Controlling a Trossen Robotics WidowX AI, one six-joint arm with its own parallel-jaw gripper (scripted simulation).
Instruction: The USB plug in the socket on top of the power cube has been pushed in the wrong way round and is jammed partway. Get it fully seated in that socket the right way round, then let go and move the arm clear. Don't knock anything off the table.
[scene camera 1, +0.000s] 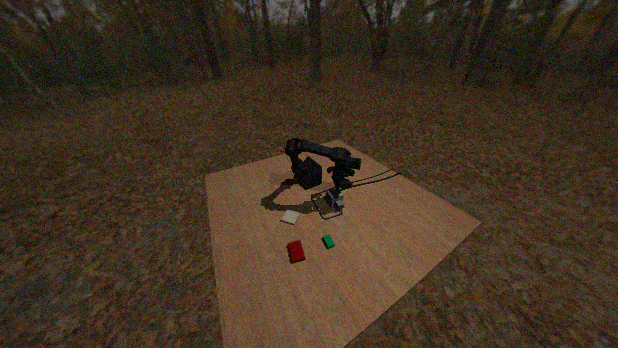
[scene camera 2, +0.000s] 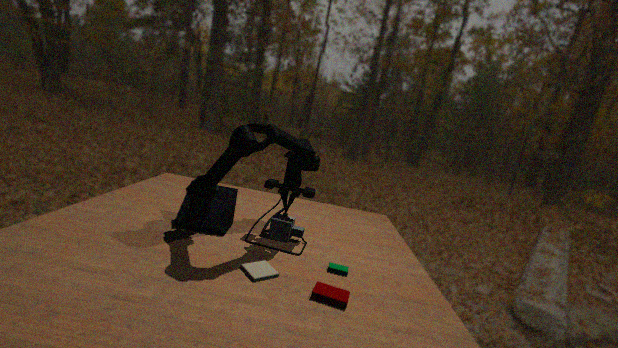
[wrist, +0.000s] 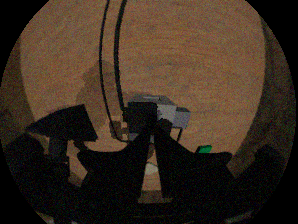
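The gripper (scene camera 2: 286, 210) is visible, and the wrist view has it as well (wrist: 152, 127).
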